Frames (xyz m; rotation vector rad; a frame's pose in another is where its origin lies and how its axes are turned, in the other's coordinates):
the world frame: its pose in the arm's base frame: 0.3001 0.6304 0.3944 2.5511 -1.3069 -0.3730
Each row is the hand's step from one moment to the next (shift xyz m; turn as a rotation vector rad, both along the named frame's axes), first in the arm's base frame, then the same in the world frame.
Working: the arm's base frame: its pose in the world frame: 0.3901 0.4513 0.5359 -2.5511 1.3069 0.3730

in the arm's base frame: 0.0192 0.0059 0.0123 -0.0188 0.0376 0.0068
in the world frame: 0.0046 -0.0137 -0.0186 -0.0421 -0.0049 -0.0040
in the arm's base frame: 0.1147 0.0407 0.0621 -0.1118 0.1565 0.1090
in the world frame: 0.0246 -0.0887 -0.1010 -0.2033 0.0320 -0.0807
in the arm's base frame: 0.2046 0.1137 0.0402 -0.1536 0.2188 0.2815
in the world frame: 0.0181 -0.2051 -0.1183 -0.2971 0.0859 -0.2346
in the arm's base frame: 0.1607 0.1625 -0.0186 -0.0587 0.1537 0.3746
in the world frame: -0.0400 -0.2193 -0.0536 -0.2007 0.0824 -0.3469
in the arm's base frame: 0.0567 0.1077 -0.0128 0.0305 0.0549 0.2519
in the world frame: -0.0546 -0.1080 -0.0183 -0.0558 0.0301 -0.2517
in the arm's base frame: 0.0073 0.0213 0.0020 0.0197 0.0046 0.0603
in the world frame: -0.0135 -0.0169 -0.0066 0.0006 0.0027 -0.0635
